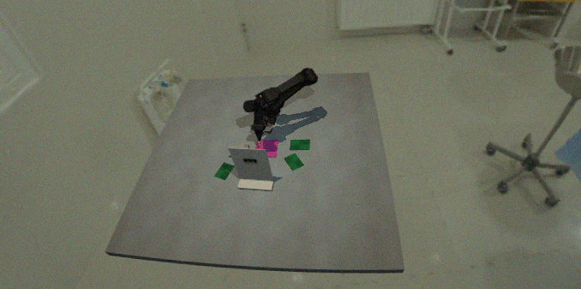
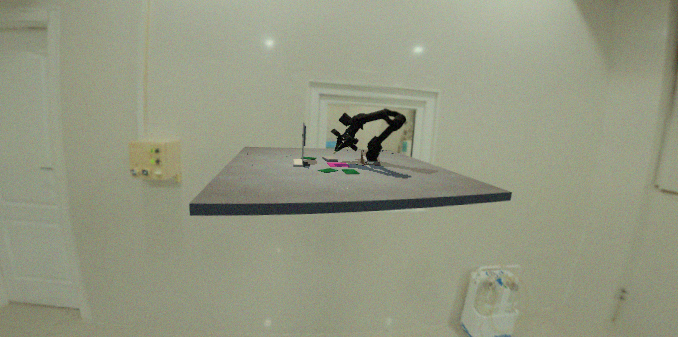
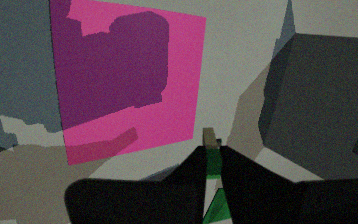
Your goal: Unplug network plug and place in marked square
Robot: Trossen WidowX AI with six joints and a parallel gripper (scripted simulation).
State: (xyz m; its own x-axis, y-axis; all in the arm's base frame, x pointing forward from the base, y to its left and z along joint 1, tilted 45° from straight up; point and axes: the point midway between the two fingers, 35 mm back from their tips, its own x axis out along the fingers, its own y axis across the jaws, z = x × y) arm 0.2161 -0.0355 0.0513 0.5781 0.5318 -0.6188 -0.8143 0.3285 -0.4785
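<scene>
My gripper tip is 1 cm past the marked square, 2 cm to the right of it and 8 cm above it. Round my gripper tip: thin tab: 1 cm ahead, 1 cm below; network plug: right at my gripper tip; upright panel: 20 cm ahead, 3 cm above.
</scene>
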